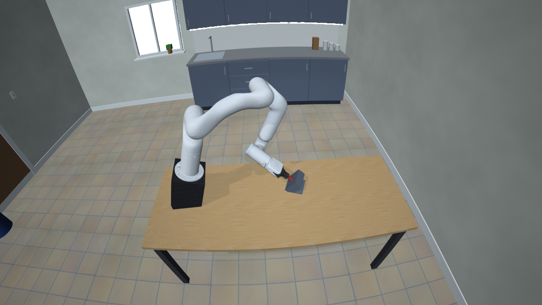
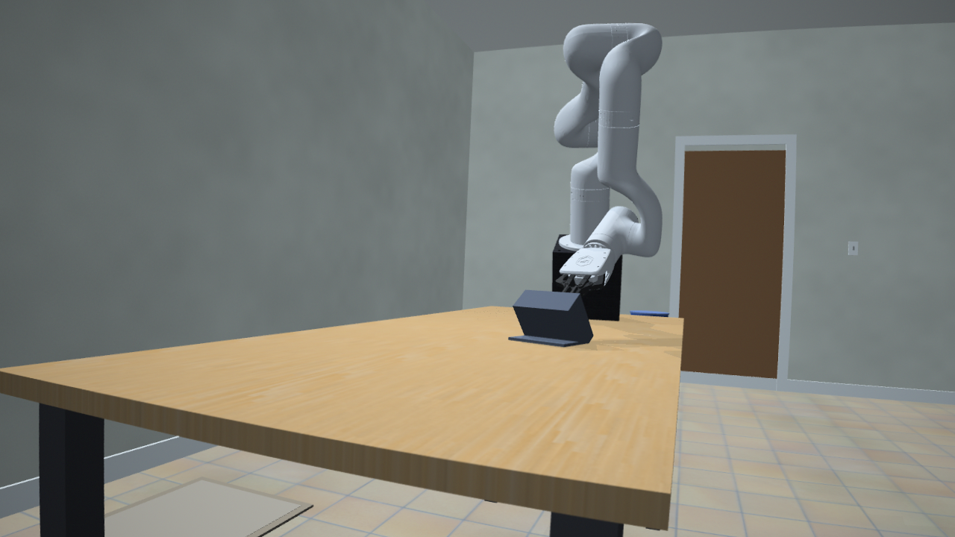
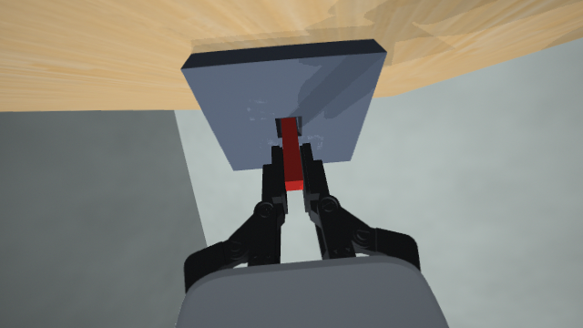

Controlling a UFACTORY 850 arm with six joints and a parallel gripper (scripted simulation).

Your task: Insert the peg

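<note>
My gripper is now 9 cm above the flat panel foot, 8 cm short of it and 3 cm to the left of it. Also, from my hand: red peg (3 cm ahead, 2 cm below, 1 cm to the right).
</note>
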